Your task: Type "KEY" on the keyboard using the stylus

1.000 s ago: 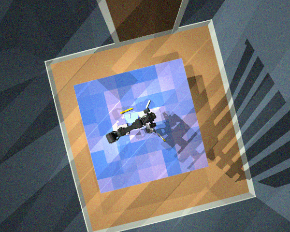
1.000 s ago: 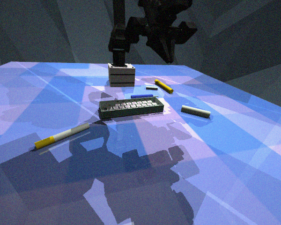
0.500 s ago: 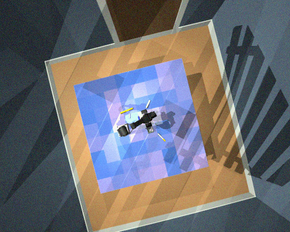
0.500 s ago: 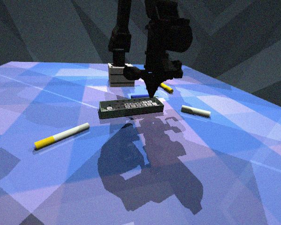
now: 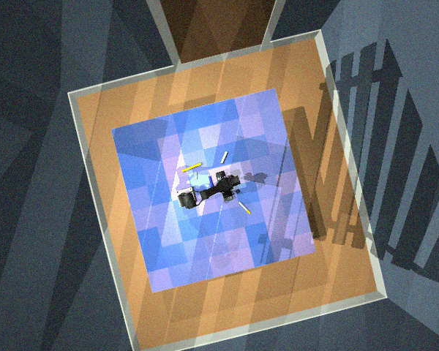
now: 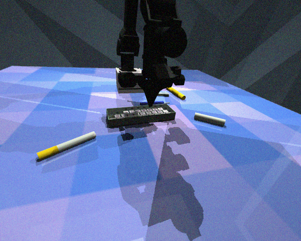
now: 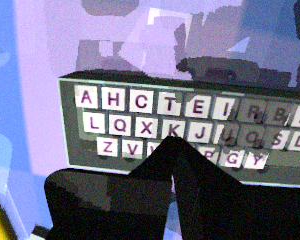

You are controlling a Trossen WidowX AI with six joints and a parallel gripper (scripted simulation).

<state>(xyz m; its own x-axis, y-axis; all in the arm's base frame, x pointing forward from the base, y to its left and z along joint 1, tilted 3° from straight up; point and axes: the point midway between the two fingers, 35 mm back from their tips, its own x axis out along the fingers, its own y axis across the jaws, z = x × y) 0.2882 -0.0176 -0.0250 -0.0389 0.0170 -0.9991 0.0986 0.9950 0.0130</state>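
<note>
Now: the blue stylus 8 cm behind my gripper tip, 8 cm to the left of it and 3 cm below it. From my gripper tip the other things lie so: yellow cylinder 17 cm behind, 21 cm to the left, 3 cm below; yellow-and-white pen 7 cm ahead, 25 cm to the right, 3 cm below; white cylinder 9 cm ahead, 18 cm to the left, 3 cm below.
</note>
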